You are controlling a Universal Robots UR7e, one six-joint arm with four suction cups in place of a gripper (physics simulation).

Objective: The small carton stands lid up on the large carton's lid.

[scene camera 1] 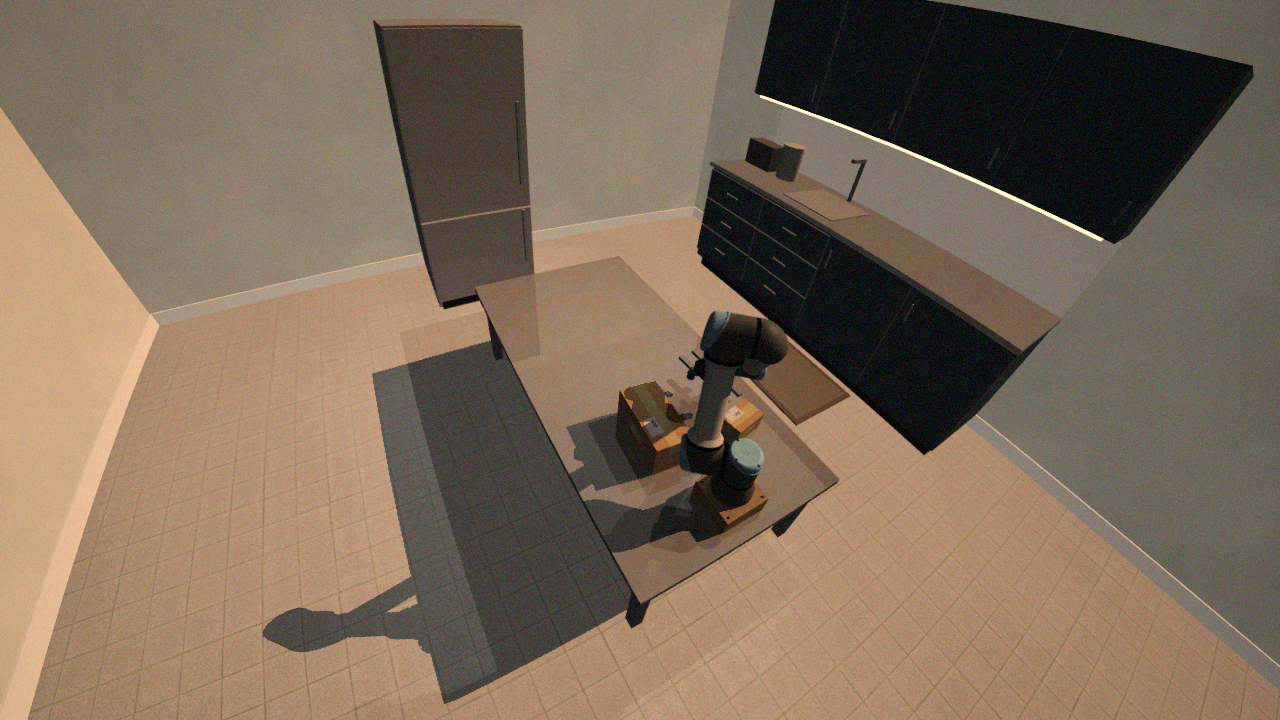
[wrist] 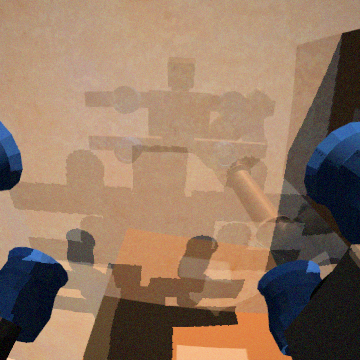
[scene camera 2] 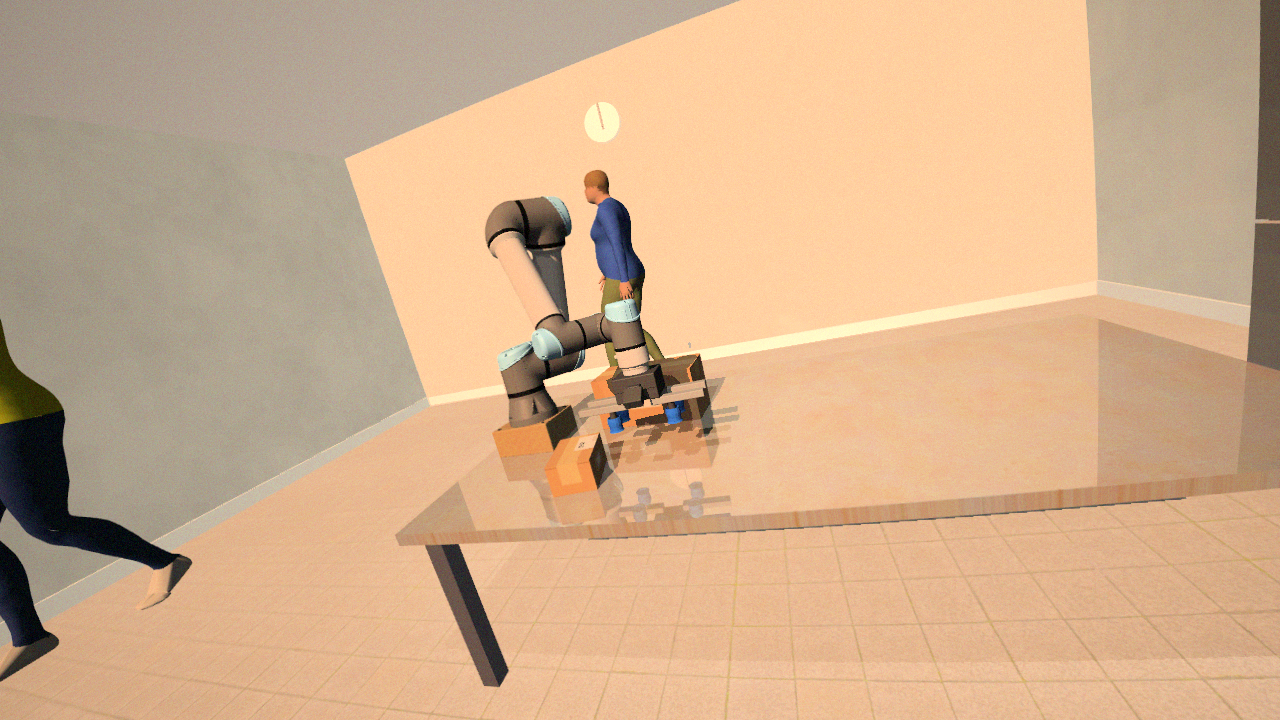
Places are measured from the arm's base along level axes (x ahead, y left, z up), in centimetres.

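Where they show: hand, tool point: (wrist: 160, 232) (scene camera 2: 648, 420); arm's base, link origin: (scene camera 1: 732, 486) (scene camera 2: 534, 418).
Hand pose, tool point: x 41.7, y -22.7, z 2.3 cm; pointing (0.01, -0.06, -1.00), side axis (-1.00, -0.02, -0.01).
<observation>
Things, the pixels of their top centre, and the offset from my tool point. Level surfaces: height alone.
- large carton, top centre: (scene camera 2: 645, 367) (scene camera 1: 655, 412) dx -5.4, dy +31.3, dz +5.1 cm
- small carton, top centre: (scene camera 2: 573, 449) (scene camera 1: 742, 414) dx -18.8, dy -4.1, dz -2.8 cm
- table, surface height: dz -10.3 cm
The large carton (scene camera 1: 646, 424) (scene camera 2: 687, 367) (wrist: 350, 80) stands on the table, with a tape strip and a label on its top in scene camera 1; my arm and gripper partly hide it in scene camera 2. The small carton (scene camera 1: 743, 419) (scene camera 2: 575, 467) (wrist: 210, 336) stands apart from it on the table, beside my base. It has a label on its upper face and a tape strip on the side towards scene camera 2. My gripper (scene camera 1: 693, 368) (scene camera 2: 644, 417) (wrist: 165, 230) has blue cups, carries nothing and hangs above the table between the cartons.
The table (scene camera 1: 572, 308) (scene camera 2: 939, 420) has its near edge beside the small carton in scene camera 2. My arm's base block (scene camera 1: 729, 512) (scene camera 2: 534, 437) stands near both cartons. A person in blue (scene camera 2: 613, 240) is behind the arm; another person (scene camera 2: 31, 456) is at the left.
</observation>
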